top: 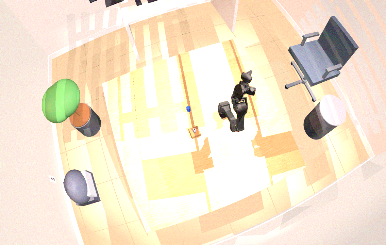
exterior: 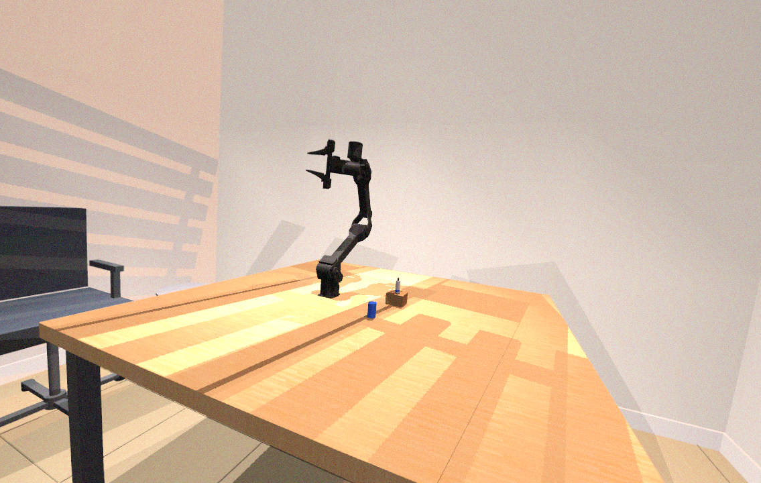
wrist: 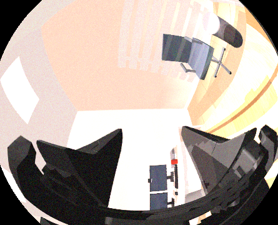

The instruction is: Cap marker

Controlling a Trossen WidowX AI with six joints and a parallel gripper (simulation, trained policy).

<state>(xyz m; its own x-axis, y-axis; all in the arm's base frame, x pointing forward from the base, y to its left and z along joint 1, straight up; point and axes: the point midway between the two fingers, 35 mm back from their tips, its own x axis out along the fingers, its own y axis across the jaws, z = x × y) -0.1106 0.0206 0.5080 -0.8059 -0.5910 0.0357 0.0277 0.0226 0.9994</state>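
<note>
Right now the blue cap is 37 cm ahead of my gripper tip, 12 cm to the right of it and 48 cm below it. Round my gripper tip: wooden holder block 39 cm ahead, 6 cm to the left, 49 cm below.
</note>
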